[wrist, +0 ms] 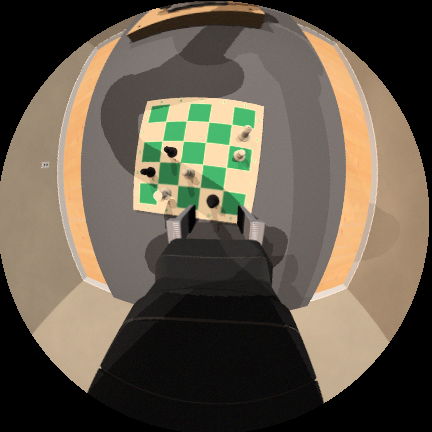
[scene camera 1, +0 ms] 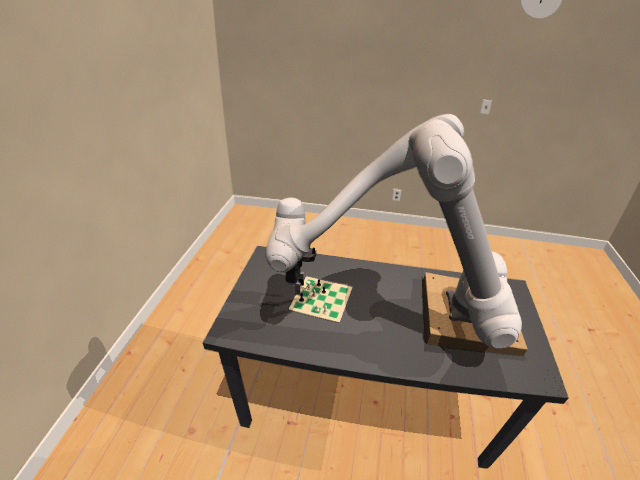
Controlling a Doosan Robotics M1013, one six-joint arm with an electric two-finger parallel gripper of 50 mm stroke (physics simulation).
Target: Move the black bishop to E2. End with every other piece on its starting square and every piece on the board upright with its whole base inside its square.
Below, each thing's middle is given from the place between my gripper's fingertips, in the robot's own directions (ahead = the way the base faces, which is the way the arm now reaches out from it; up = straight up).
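Chessboard (scene camera 1: 336, 296): from my hand, 70 mm below, 90 mm behind, 40 mm to the right.
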